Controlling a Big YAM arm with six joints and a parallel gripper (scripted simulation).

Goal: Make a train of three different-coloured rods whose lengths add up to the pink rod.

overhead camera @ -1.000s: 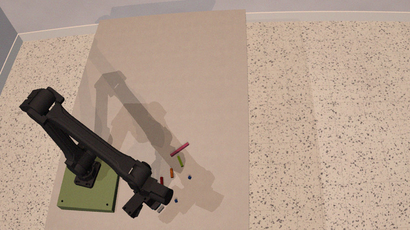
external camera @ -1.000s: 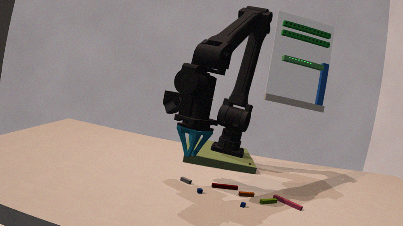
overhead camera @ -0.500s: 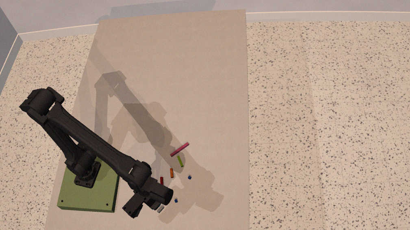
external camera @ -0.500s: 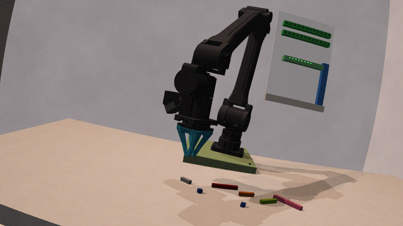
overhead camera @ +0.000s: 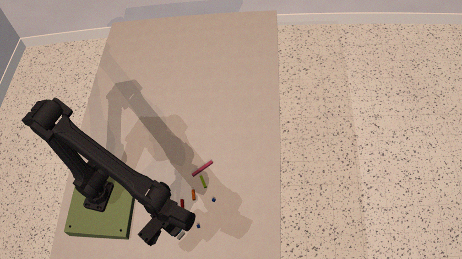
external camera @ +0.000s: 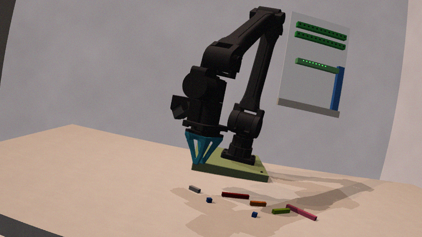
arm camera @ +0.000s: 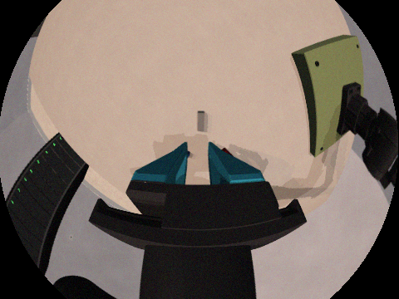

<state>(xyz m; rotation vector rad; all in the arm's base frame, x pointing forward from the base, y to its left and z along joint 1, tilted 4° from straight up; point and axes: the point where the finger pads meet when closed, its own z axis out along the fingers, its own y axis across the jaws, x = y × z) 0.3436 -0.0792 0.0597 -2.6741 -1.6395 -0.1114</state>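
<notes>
Now: hand 80 mm above the grey rod. The rest, counted from my hand: red rod (100 mm to the left, 80 mm below, 30 mm behind); lime rod (220 mm to the left, 80 mm below, 20 mm ahead); orange rod (160 mm to the left, 80 mm below).
</notes>
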